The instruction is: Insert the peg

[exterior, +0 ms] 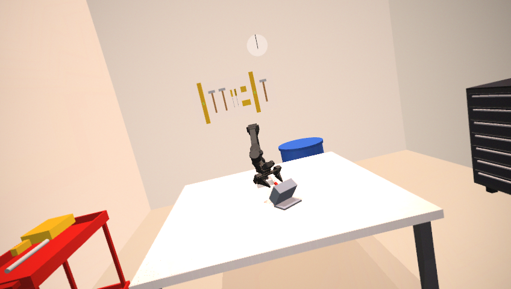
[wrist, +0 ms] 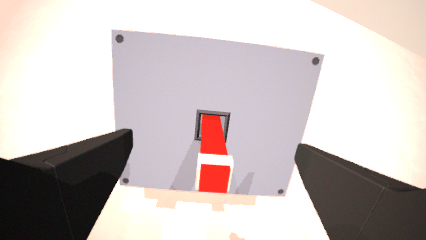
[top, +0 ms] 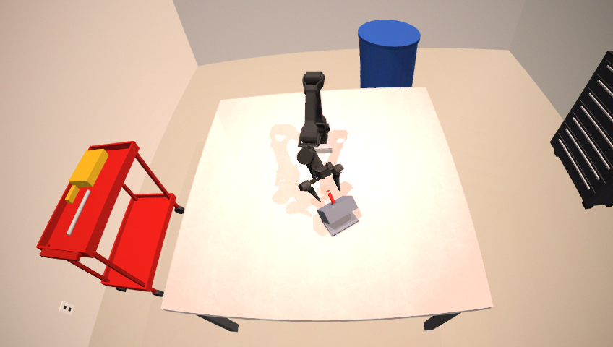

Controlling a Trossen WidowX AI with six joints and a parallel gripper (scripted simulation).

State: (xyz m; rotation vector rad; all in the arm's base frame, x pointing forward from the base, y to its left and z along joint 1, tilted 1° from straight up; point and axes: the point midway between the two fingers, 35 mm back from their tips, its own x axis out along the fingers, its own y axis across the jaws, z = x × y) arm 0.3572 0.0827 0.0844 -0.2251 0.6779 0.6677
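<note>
My gripper tip is right at the red square peg. From my gripper tip the other things lie so: sloped panel: 30 mm ahead, 30 mm to the left, 40 mm below.
</note>
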